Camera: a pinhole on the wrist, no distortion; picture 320 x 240 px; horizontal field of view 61.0 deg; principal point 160.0 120.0 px. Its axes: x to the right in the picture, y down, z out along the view. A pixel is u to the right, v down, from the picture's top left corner.
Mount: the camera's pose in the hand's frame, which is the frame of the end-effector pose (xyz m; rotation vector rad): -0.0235 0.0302 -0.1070 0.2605 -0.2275 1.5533
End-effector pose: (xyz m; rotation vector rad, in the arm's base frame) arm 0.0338 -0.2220 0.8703 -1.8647 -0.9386 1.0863
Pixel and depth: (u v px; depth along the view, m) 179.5 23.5 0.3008
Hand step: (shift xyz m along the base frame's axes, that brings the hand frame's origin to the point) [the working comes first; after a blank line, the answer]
In the camera's frame: 0.0216 -0.1069 0.3008

-0.1425 0.1410 -0.0571
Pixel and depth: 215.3 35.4 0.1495
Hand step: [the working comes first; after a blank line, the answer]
In the camera's frame: 0.0304 -0.0466 0.1495

-0.0271 0.0278 -0.0356
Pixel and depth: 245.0 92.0 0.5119
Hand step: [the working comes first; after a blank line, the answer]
In the camera's frame: 0.1602 -0.0528 0.5119

-0.3677 0.1301 -0.1829
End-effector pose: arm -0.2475 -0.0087 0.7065 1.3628 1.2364 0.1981
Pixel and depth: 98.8 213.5 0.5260
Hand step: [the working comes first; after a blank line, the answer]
In the camera's frame: -0.1185 0.1811 0.5260

0.0594 -0.4364 -0.1837
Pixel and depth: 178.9 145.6 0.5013
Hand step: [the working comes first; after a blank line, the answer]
In the camera's frame: 0.0349 0.0472 0.5013

0.2112 -0.3059 -0.1391
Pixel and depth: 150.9 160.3 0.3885
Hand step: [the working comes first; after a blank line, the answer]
In the camera's frame: -0.0130 0.0576 0.3885

0.1095 -0.2436 -0.1091
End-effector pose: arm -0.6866 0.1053 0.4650 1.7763 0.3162 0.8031
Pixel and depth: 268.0 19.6 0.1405
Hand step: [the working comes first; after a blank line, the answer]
In the camera's frame: 0.0559 -0.0519 0.1405

0.0443 -0.0277 0.0415
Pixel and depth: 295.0 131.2 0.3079
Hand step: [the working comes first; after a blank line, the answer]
In the camera's frame: 0.1530 0.0127 0.3079

0.1177 -0.2175 0.0265
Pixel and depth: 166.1 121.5 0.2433
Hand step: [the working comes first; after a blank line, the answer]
In the camera's frame: 0.0055 0.0013 0.2433

0.0751 -0.0904 -0.0636
